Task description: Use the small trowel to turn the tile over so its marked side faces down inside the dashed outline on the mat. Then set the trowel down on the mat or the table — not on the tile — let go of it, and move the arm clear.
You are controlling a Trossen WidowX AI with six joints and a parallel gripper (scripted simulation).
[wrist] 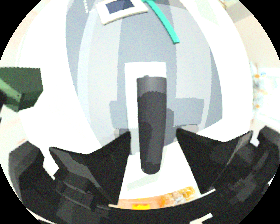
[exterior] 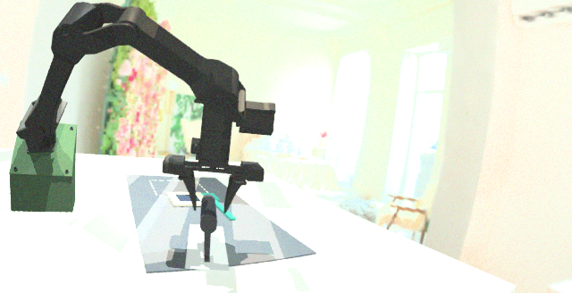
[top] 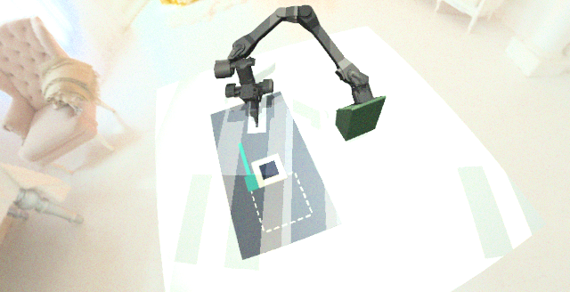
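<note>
The trowel is 40 mm below my gripper tip, 20 mm to the left of it and 10 mm ahead of it. Round my gripper tip: teal l-shaped strip (240 mm to the left, 130 mm ahead, 70 mm below); tile (280 mm to the left, 70 mm below, 60 mm ahead); grey mat (230 mm to the left, 90 mm below, 60 mm ahead).
</note>
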